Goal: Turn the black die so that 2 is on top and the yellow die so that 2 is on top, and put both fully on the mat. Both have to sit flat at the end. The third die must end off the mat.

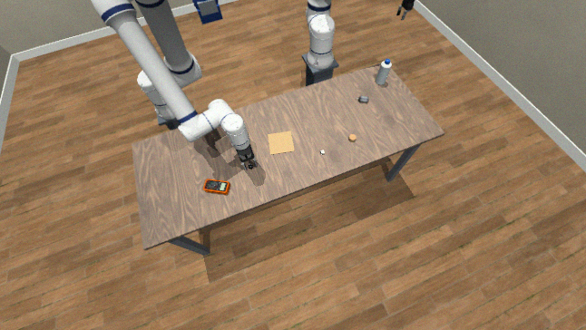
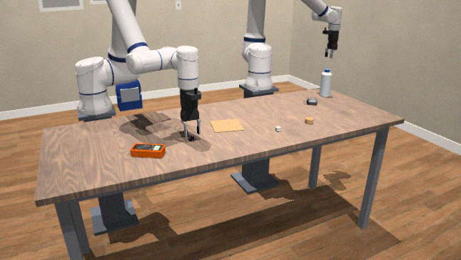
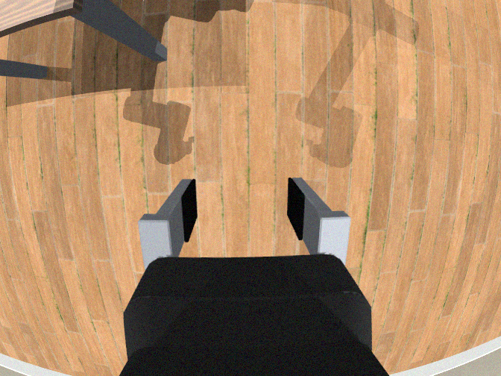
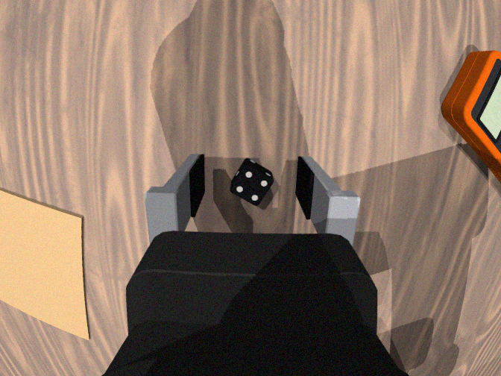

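Now: right hand 10 mm past the black die and 40 mm above it. Round my right hand: tan mat: 90 mm behind, 210 mm to the left, 50 mm below; white die: 70 mm ahead, 400 mm to the left, 40 mm below; yellow die: 230 mm behind, 40 mm to the left, 40 mm below.
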